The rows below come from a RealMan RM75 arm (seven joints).
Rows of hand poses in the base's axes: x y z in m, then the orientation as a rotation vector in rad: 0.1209 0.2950 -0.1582 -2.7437 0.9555 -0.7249; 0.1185 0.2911 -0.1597 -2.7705 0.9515 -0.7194; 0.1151 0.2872 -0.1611 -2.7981 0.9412 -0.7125; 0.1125 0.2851 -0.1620 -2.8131 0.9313 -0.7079; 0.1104 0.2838 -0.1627 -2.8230 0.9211 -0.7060; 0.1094 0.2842 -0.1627 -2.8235 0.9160 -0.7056; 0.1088 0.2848 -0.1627 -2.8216 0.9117 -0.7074; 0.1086 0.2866 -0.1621 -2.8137 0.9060 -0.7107; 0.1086 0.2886 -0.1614 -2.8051 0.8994 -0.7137; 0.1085 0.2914 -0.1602 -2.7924 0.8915 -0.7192; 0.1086 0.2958 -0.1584 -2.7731 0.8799 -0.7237; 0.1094 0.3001 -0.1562 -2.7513 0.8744 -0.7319; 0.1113 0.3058 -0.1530 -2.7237 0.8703 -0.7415; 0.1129 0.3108 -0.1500 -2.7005 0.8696 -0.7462; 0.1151 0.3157 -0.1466 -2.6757 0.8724 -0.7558; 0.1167 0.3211 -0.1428 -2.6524 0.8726 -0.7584
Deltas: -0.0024 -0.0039 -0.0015 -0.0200 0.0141 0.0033; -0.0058 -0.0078 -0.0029 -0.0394 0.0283 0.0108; -0.0084 -0.0099 -0.0038 -0.0492 0.0359 0.0178; -0.0105 -0.0112 -0.0045 -0.0558 0.0398 0.0247; -0.0115 -0.0108 -0.0045 -0.0555 0.0395 0.0281; -0.0121 -0.0102 -0.0045 -0.0542 0.0371 0.0309; -0.0123 -0.0084 -0.0039 -0.0482 0.0312 0.0345; -0.0123 -0.0064 -0.0032 -0.0415 0.0249 0.0388; -0.0124 -0.0036 -0.0020 -0.0321 0.0153 0.0437; -0.0123 0.0008 -0.0002 -0.0165 0.0029 0.0514; -0.0115 0.0051 0.0020 -0.0009 -0.0119 0.0546; -0.0096 0.0108 0.0052 0.0188 -0.0300 0.0567; -0.0080 0.0158 0.0082 0.0365 -0.0430 0.0568; -0.0058 0.0207 0.0116 0.0529 -0.0590 0.0540; -0.0042 0.0261 0.0154 0.0714 -0.0709 0.0536
